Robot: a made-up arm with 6 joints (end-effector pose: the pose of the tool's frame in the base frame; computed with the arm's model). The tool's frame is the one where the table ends. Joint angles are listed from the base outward.
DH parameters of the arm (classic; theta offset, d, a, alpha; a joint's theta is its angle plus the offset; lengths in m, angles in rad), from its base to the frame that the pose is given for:
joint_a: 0 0.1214 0 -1.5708
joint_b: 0.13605 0 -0.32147 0
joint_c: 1.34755 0 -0.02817 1.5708
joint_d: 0 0.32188 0 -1.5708
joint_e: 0 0 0.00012 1.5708
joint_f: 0 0.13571 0 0
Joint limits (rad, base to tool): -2.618..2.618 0..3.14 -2.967..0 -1.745..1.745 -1.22..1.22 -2.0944..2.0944
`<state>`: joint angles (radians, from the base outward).
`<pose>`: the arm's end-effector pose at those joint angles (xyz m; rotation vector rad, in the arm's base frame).
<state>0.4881 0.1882 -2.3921 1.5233 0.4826 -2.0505</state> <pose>-0.5729 -0.2328 0.5395 -0.0701 -0.8213 -0.2102</pose>
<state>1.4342 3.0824 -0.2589 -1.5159 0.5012 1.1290</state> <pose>0.0544 -0.0831 -0.0997 1.8400 -0.9857 1.1589</pose>
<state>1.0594 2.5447 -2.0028 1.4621 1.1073 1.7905</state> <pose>0.2070 0.6156 0.1099 -1.2618 -1.3713 -0.2099</pose>
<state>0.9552 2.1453 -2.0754 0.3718 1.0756 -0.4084</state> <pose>0.3095 0.5127 0.2886 -1.5872 2.1504 0.6745</pose>
